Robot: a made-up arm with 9 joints.
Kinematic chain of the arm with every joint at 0, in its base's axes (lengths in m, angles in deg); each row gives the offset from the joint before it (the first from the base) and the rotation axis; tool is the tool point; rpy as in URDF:
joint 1: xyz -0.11 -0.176 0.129 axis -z
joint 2: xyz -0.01 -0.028 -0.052 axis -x
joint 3: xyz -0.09 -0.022 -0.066 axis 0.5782 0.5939 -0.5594
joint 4: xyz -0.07 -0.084 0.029 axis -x
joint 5: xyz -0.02 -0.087 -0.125 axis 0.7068 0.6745 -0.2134
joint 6: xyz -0.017 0.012 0.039 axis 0 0.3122 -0.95
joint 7: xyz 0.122 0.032 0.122 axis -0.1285 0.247 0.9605
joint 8: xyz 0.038 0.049 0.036 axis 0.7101 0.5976 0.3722
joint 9: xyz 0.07 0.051 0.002 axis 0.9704 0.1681 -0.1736
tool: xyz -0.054 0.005 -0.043 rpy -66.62 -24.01 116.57
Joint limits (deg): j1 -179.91..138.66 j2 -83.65..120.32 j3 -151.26..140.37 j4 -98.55..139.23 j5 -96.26..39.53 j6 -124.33..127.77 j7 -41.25..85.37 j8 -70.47..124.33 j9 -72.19..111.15
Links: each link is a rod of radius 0.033 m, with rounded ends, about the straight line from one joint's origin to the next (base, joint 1, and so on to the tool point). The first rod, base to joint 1, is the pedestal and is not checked.
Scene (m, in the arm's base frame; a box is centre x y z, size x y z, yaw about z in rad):
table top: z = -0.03
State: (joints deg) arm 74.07 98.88 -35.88 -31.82 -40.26 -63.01 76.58 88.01 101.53
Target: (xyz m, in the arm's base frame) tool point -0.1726 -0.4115 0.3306
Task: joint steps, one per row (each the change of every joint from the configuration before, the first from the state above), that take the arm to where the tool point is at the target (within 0.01 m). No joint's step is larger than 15 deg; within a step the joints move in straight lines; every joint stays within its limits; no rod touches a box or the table.
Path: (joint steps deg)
1: -13.08 -7.77 -1.97 -8.60 13.30 0.60 1.46 -1.51 -2.58
2: -13.09 -7.76 -1.97 -8.60 13.30 0.61 1.47 -1.51 -2.57
3: -13.08 -7.77 -1.97 -8.59 13.30 0.60 1.46 -1.51 -2.58
4: -13.09 -7.76 -1.97 -8.60 13.29 0.61 1.47 -1.51 -2.58
5: -13.08 -7.77 -1.96 -8.60 13.30 0.60 1.47 -1.51 -2.58
6: -13.08 -7.76 -1.97 -8.60 13.30 0.61 1.46 -1.51 -2.57

